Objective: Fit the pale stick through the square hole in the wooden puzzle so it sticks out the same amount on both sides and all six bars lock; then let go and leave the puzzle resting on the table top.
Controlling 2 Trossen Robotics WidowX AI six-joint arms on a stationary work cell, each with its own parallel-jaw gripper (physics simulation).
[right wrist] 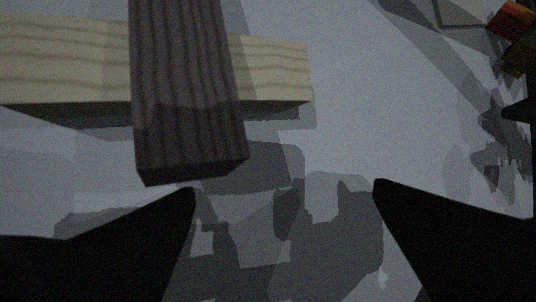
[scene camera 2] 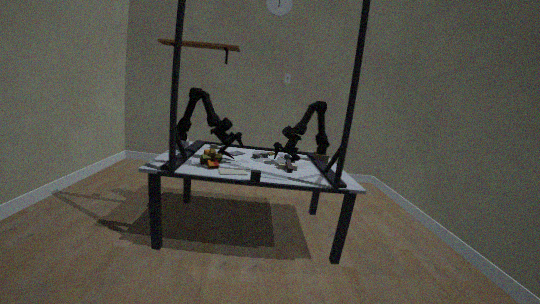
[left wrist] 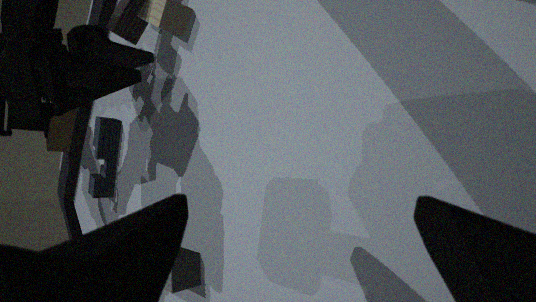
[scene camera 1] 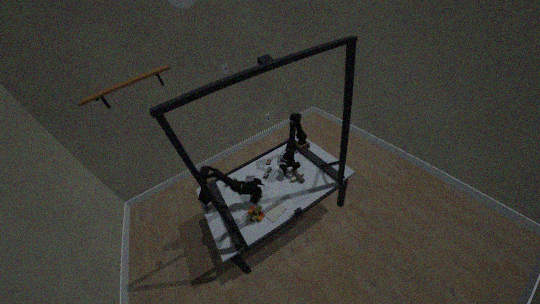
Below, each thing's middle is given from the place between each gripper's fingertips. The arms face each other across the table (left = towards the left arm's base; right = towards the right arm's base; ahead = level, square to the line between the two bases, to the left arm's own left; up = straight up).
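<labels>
You'd find my right hand 6 cm beyond the pale stick [right wrist: 65, 67], and it's 4 cm to the left of the stick and 1 cm above it.
For my left hand, the pale stick is 4 cm behind it, 31 cm to the right of it and 5 cm below it.
</labels>
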